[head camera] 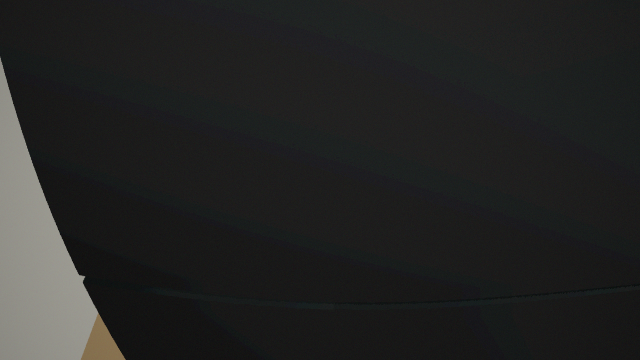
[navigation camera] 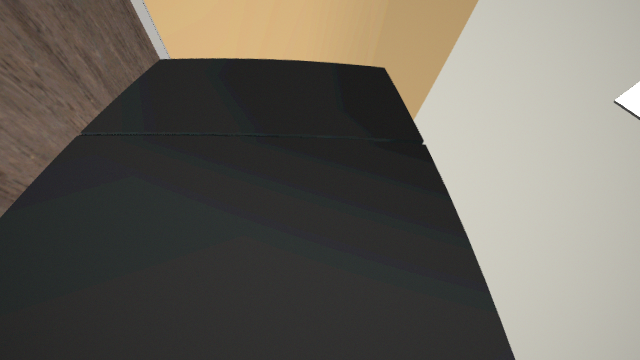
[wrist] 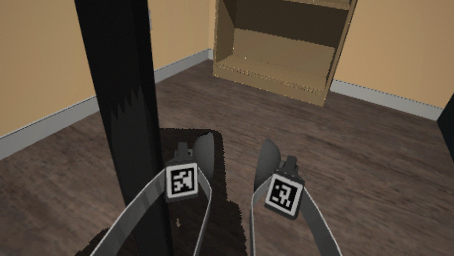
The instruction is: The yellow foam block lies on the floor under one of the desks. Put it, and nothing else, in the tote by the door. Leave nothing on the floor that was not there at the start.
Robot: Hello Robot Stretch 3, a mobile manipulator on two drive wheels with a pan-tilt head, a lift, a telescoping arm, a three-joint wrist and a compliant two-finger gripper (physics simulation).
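Places are measured from the robot's base along level axes (x ahead, y left, z up), in centimetres.
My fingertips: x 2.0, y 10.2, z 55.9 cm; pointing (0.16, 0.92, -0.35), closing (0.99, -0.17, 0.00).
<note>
Behind a point stands the place of what it marks.
My gripper [wrist: 236, 153] @(x 2.0, y 10.2, z 55.9 cm) shows only in the wrist view. It is open and empty, low over the dark wood floor. A black upright post [wrist: 120, 102], perhaps a desk leg, stands just left of the left finger and overlaps it. The head view is almost wholly filled by a black surface [head camera: 340, 178] @(x 80.2, y 4.7, z 131.1 cm) very close to the camera. The same black surface [navigation camera: 266, 232] @(x 70.4, y -10.8, z 112.3 cm) fills most of the navigation view.
An empty tan bookcase [wrist: 282, 49] stands against the far tan wall, ahead of the gripper. A grey baseboard [wrist: 53, 119] runs along the left wall. A pale grey panel [navigation camera: 498, 174] @(x 98.7, y 15.4, z 243.8 cm) stands at the right in the navigation view. Dark wood floor [wrist: 317, 141] lies between gripper and bookcase.
</note>
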